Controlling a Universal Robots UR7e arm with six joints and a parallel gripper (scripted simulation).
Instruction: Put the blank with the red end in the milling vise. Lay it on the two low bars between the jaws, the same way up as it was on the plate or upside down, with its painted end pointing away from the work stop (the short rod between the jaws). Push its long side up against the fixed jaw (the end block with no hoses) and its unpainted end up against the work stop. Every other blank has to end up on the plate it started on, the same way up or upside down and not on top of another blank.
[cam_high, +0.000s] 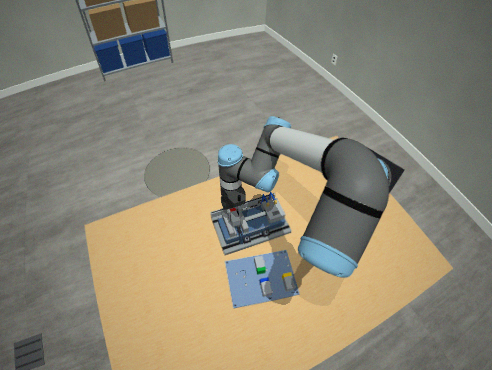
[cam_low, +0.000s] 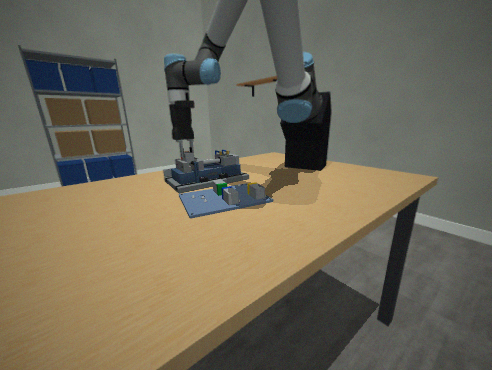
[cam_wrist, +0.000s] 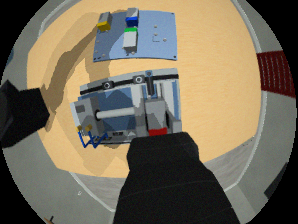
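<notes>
Right now the red-ended blank is 20 mm below my hand. Round my hand: green-ended blank (80 mm behind, 180 mm to the left, 100 mm below); then milling vise (70 mm behind, 10 mm to the right, 90 mm below); then plate (80 mm behind, 220 mm to the left, 120 mm below).
</notes>
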